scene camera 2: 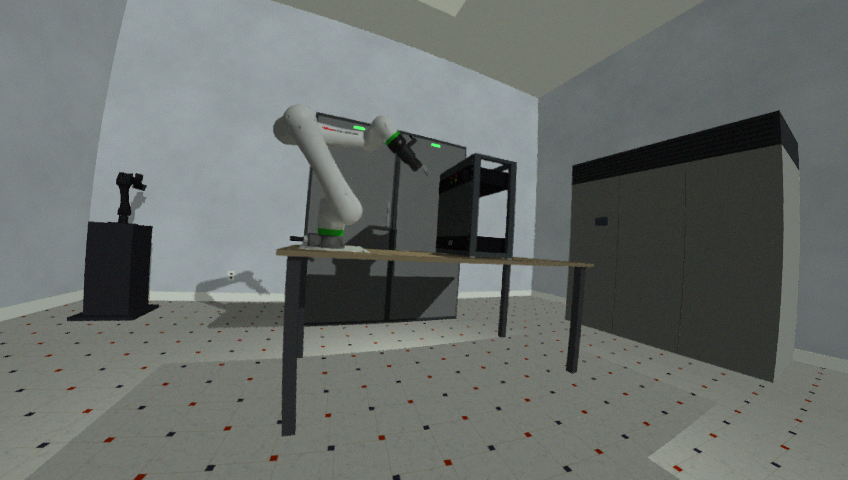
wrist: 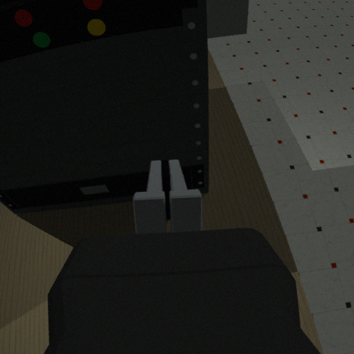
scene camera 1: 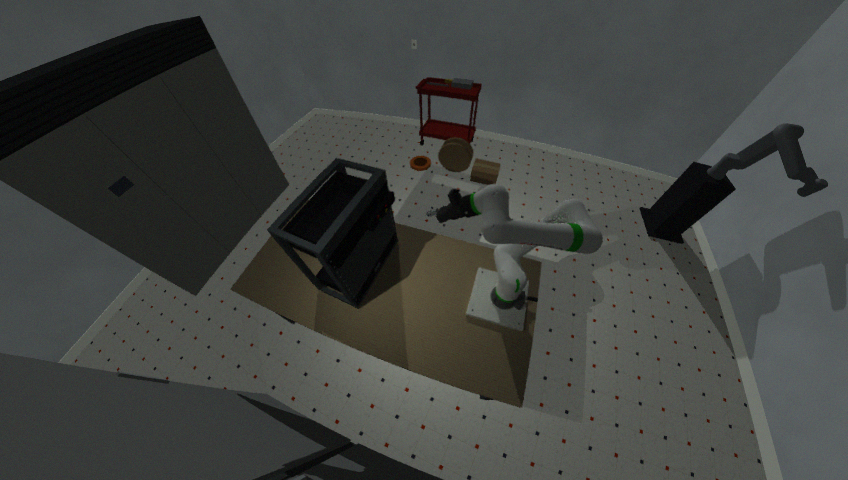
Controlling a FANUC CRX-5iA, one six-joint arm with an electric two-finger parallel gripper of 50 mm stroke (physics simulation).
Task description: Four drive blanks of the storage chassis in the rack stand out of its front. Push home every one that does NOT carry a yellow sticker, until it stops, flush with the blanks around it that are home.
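Where they show: gripper, between the fingertips: (scene camera 2: 429, 174) (scene camera 1: 427, 214); arm's base, origin of its link: (scene camera 2: 329, 246) (scene camera 1: 503, 297).
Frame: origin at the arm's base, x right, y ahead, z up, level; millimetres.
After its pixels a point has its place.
The rack (scene camera 1: 295, 239) @(z 577, x -250, y 906 mm) (scene camera 2: 476, 208) @(z 263, x 222, y 734 mm) (wrist: 202, 115) stands upright on the table. In the wrist view its dark front carries a yellow round mark (wrist: 96, 27), a green one (wrist: 41, 39) and two red ones (wrist: 23, 18) (wrist: 92, 2) at the upper left. The blanks' outlines are too dark there to tell which stand out; small coloured marks also show high on the front in the scene views. My gripper (scene camera 1: 430, 212) @(z 427, x 125, y 477 mm) (scene camera 2: 426, 172) @(z 427, x 125, y 477 mm) (wrist: 165, 177) is shut and empty. It is apart from the rack, in front of its upper part, tilted downward.
The table (scene camera 1: 440, 333) @(z -12, x -285, y 298 mm) (scene camera 2: 416, 256) @(z -12, x 336, y 331 mm) carries the arm's white base plate (scene camera 1: 479, 291) @(z -1, x 2, y 140 mm) and the rack. A tall grey cabinet (scene camera 1: 172, 160) (scene camera 2: 648, 255) stands behind the rack. A red cart (scene camera 1: 449, 92), an orange ring (scene camera 1: 412, 164) and brown drums (scene camera 1: 455, 155) (scene camera 1: 486, 171) are on the floor beyond.
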